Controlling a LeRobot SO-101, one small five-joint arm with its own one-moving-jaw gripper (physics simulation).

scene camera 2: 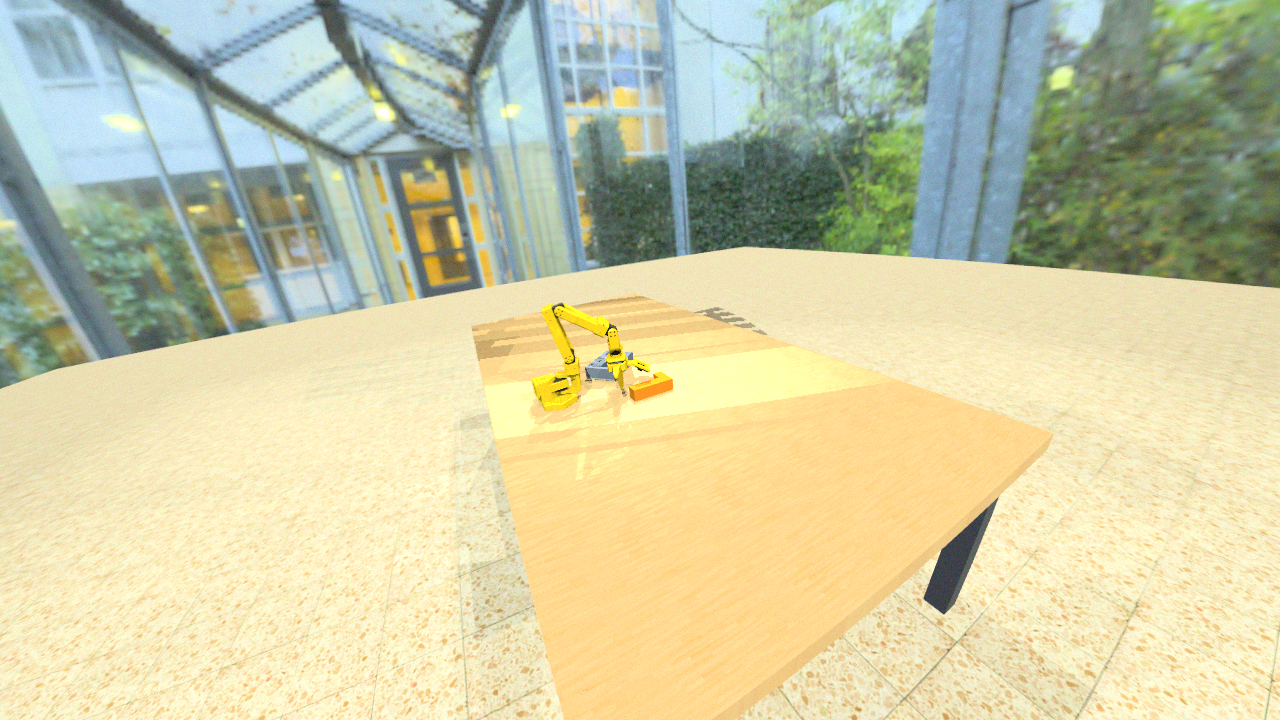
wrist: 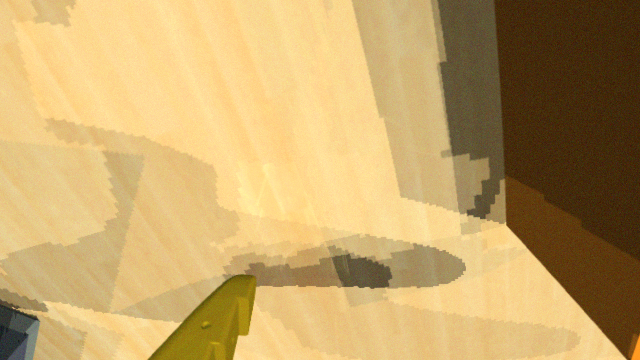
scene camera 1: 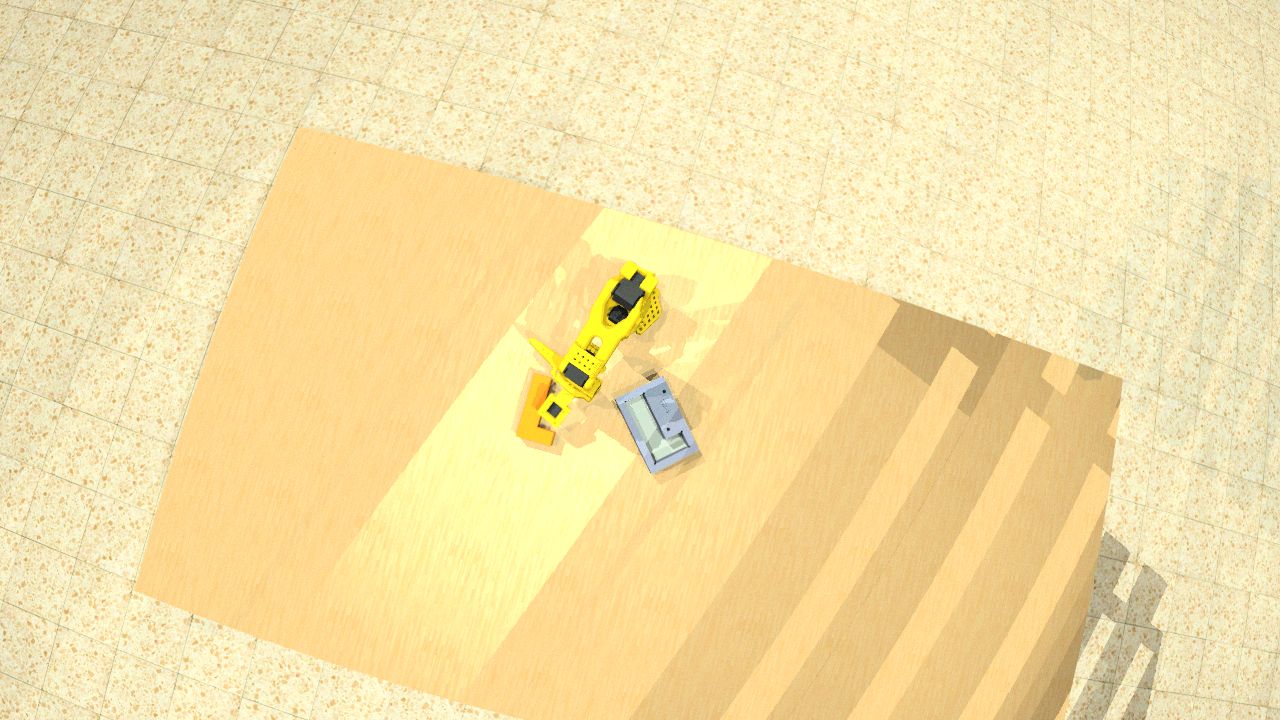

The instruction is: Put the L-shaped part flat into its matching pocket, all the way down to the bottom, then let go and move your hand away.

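Where they show: hand at its tool point: point(scene camera 2: 621, 387) point(wrist: 253, 297); arm's base at its link origin: point(scene camera 2: 565, 398) point(scene camera 1: 627, 316).
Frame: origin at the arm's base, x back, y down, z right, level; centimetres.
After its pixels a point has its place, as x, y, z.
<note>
The orange L-shaped part point(scene camera 1: 527, 423) @[-22.8, -3.0, 11.1] point(scene camera 2: 651, 387) @[-19.2, -2.4, 12.4] lies on the table left of the pocket block in scene camera 1. In the wrist view, the L-shaped part point(wrist: 575, 115) shows as a dark brown side along the right edge. The grey-blue pocket block point(scene camera 1: 666, 409) @[-14.3, -3.7, -10.6] point(scene camera 2: 597, 368) @[-11.6, -3.6, -5.5] point(wrist: 17, 332) @[-15.0, -0.5, -2.0] has an L-shaped pocket with a pale bottom and nothing in it. My gripper point(scene camera 1: 542, 376) point(scene camera 2: 634, 379) @[-14.5, -0.5, 4.0] is fully open and empty. Its fixed jaw point(wrist: 215, 325) @[-15.3, -1.7, 3.9] points down near the part's inner side, its tip low over the table. The moving jaw is swung out of the wrist view.
The wooden table point(scene camera 1: 358, 358) @[-20.5, 0.0, 43.7] point(scene camera 2: 716, 501) @[-10.4, 0.0, 50.0] carries the arm, whose base point(scene camera 1: 631, 284) point(scene camera 2: 556, 392) @[2.0, -2.9, 0.9] stands behind the part and the block. The arm's wrist covers some of the part in scene camera 1. Striped shadows cross the table.
</note>
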